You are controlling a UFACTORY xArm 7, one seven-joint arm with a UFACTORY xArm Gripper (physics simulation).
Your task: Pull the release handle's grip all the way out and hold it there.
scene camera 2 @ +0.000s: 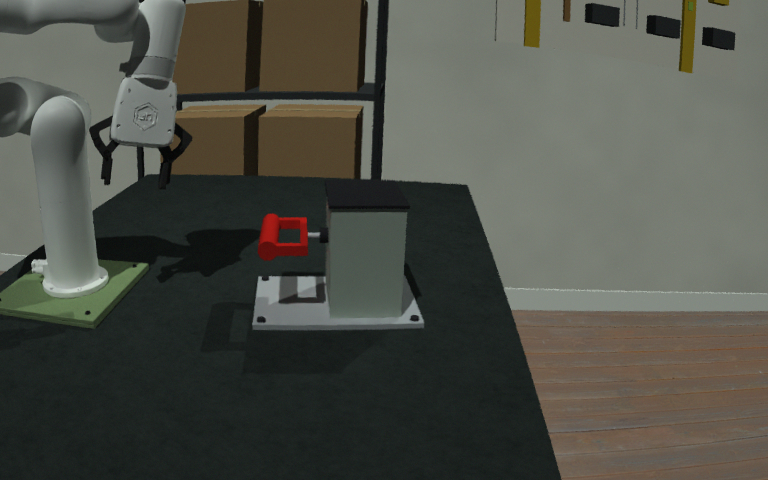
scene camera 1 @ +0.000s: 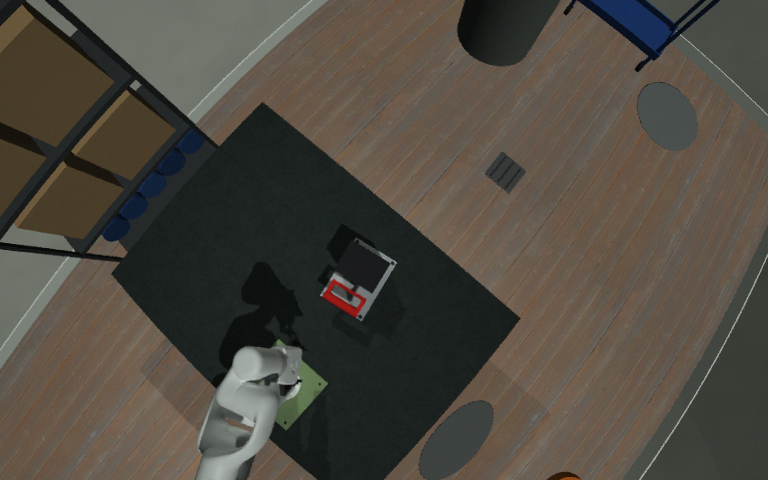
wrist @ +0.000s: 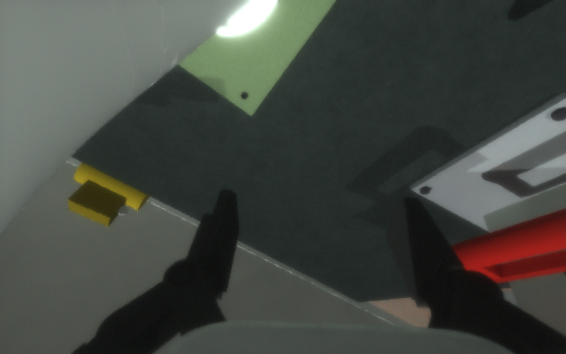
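The release handle's red grip [scene camera 1: 341, 304] [scene camera 2: 270, 234] [wrist: 520, 240] is a rectangular loop with a thick round bar at its outer end. A short thin rod [scene camera 2: 313, 234] joins it to the side of a pale grey housing [scene camera 2: 367, 263] with a black top [scene camera 1: 365, 266]. The housing stands on a white base plate [scene camera 2: 283, 316] [wrist: 450, 200]. My gripper [scene camera 1: 300, 365] [scene camera 2: 134, 183] [wrist: 315, 213] is open and empty. In scene camera 2 it hangs left of the grip and higher, apart from it. In the wrist view the right finger covers the near end of the grip.
The arm's green mounting plate [scene camera 1: 305, 390] [scene camera 2: 118, 288] [wrist: 270, 65] lies on the dark surface [scene camera 1: 226, 198] [scene camera 2: 283, 407], on the robot's side of the housing. A shelf unit [scene camera 2: 380, 84] with cardboard boxes [scene camera 2: 308, 138] stands behind. A yellow object [wrist: 97, 202] shows in the wrist view.
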